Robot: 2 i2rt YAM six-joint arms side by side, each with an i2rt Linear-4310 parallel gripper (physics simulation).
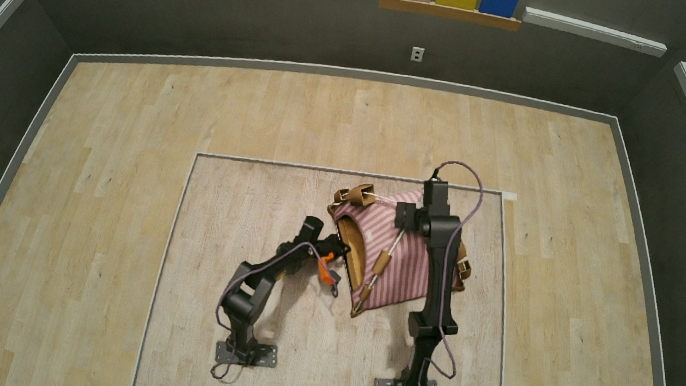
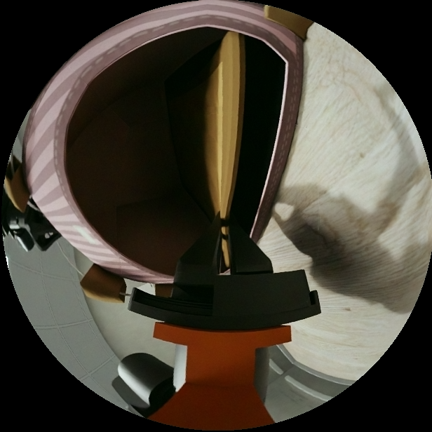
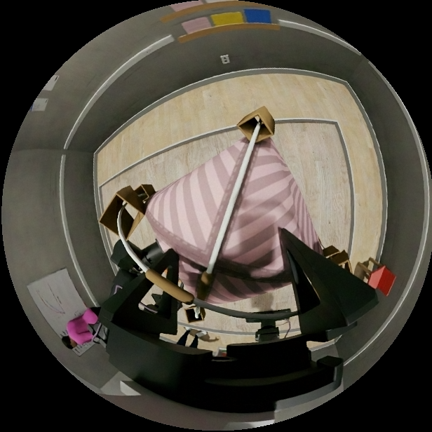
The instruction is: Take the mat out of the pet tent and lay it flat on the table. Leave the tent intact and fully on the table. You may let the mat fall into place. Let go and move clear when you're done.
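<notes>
The pink striped pet tent [image 1: 400,272] [image 2: 47,135] [image 3: 185,215] stands on the table [image 1: 220,200], its opening facing the left arm. The tan mat [image 1: 356,250] [image 2: 228,125] is inside the tent, its near edge drawn up into a narrow fold at the opening. My left gripper [image 1: 346,248] [image 2: 225,214] is at the opening's edge, shut on the mat's near edge. The mat's far part is hidden in the dark inside. My right gripper [image 1: 401,216] [image 3: 223,244] is open above the tent's top, close to the crossing poles. No object is clearly gripped between its fingers.
White tent poles [image 3: 232,200] with brown sleeves [image 1: 382,262] [image 3: 169,286] cross over the tent's top. Brown box-like fittings [image 1: 362,194] [image 3: 257,124] sit at the corners. The right forearm [image 1: 439,280] passes over the tent's right part. A grey strip [image 1: 310,165] edges the table.
</notes>
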